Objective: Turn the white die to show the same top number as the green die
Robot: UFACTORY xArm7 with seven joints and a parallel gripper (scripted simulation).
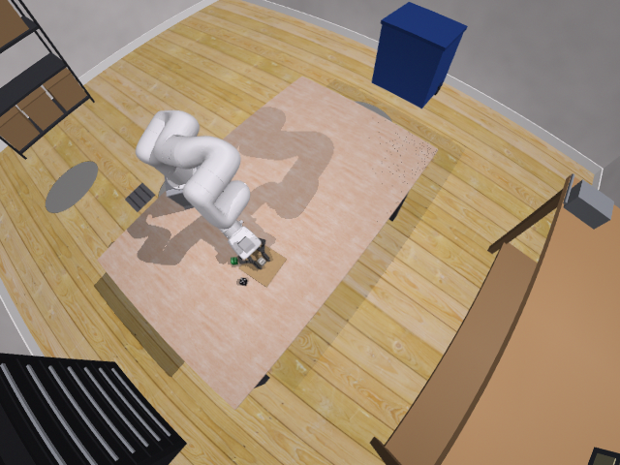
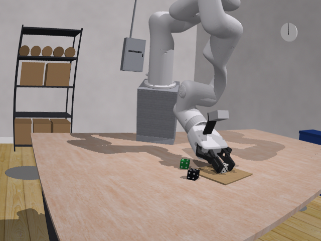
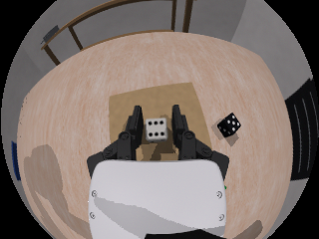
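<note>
Right now the white die is 10 mm below my hand. Also, from my hand: green die 100 mm behind, 60 mm to the right, 20 mm below; brown mat 30 mm below; black die 20 mm behind, 110 mm to the right, 20 mm below.
</note>
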